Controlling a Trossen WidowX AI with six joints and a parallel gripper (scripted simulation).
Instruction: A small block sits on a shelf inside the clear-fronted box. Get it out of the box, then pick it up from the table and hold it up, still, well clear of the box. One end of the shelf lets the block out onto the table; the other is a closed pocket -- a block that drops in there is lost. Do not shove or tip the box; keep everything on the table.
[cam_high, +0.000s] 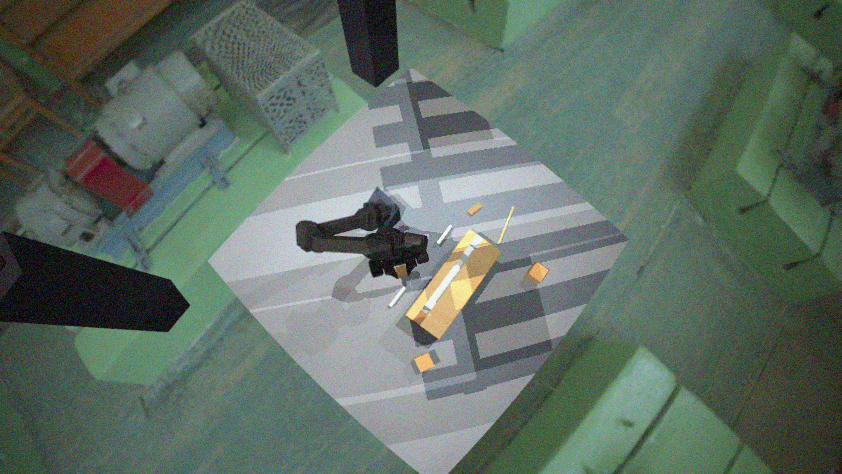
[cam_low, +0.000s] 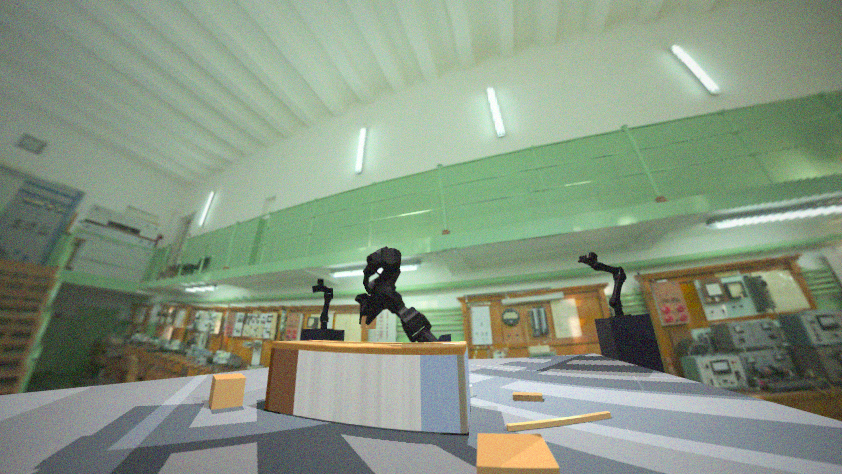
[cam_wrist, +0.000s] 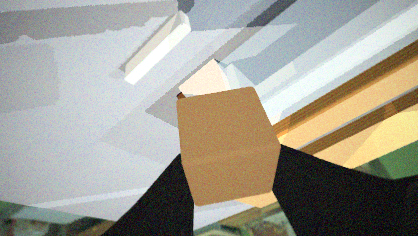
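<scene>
Right now the block is 1 cm behind my gripper tip, 1 cm to the left of it and 1 cm above it. Also, from my gripper tip: clear-fronted box 11 cm ahead, 10 cm to the left, 11 cm below; then thin orange stick 15 cm ahead, 44 cm to the left, 17 cm below; then small flat piece 2 cm ahead, 41 cm to the left, 17 cm below.
</scene>
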